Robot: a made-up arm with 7 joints.
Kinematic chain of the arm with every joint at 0, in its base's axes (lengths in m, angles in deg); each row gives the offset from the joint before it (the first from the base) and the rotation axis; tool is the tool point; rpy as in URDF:
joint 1: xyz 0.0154 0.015 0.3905 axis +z
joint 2: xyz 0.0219 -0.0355 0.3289 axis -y
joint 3: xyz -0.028 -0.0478 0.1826 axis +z
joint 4: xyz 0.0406 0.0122 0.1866 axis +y
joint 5: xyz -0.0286 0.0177 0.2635 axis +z
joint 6: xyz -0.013 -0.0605 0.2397 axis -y
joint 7: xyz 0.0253 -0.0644 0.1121 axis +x
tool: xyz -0.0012 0 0.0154 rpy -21.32 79.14 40.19
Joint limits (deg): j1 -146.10..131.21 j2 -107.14..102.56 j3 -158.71..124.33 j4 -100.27..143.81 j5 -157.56..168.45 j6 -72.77..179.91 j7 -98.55..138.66
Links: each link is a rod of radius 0.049 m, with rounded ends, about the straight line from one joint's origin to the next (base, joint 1, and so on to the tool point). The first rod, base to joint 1, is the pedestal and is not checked.
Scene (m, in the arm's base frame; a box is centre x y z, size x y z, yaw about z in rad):
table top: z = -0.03
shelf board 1: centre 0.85 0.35 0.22 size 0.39 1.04 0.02 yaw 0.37
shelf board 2: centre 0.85 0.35 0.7 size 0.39 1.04 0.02 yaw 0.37
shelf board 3: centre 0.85 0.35 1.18 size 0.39 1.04 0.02 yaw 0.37
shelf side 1: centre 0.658 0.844 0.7 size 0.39 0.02 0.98 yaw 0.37
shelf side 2: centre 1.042 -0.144 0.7 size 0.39 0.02 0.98 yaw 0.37
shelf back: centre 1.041 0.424 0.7 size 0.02 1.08 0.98 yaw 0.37
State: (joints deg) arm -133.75 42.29 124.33 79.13 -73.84 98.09 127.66
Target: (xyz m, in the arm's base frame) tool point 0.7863 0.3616 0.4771
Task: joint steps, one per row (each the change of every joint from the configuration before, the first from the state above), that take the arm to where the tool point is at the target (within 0.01 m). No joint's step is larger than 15 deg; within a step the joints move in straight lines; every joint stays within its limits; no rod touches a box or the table.
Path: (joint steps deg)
1: 5.97 -10.30 -1.30 13.35 -1.39 6.93 0.41
2: 5.97 -10.30 -1.31 13.35 -1.40 6.93 0.40
3: 5.97 -10.30 -1.30 13.34 -1.39 6.94 0.41
4: 0.44 11.81 -0.31 1.01 -2.59 -4.44 -0.35
5: 0.45 11.81 -0.30 1.00 -2.59 -4.43 -0.34
6: 0.44 11.81 -0.31 1.00 -2.59 -4.43 -0.35
7: 0.45 11.81 -0.31 1.00 -2.59 -4.44 -0.34
8: -5.62 4.74 1.03 -12.66 2.15 -4.01 -0.46
9: -5.62 4.73 1.03 -12.67 2.15 -4.02 -0.46
10: -5.63 4.74 1.03 -12.66 2.14 -4.02 -0.46
11: -5.62 4.73 1.02 -12.67 2.15 -4.02 -0.46
12: -5.62 4.74 1.03 -12.66 2.15 -4.01 -0.46

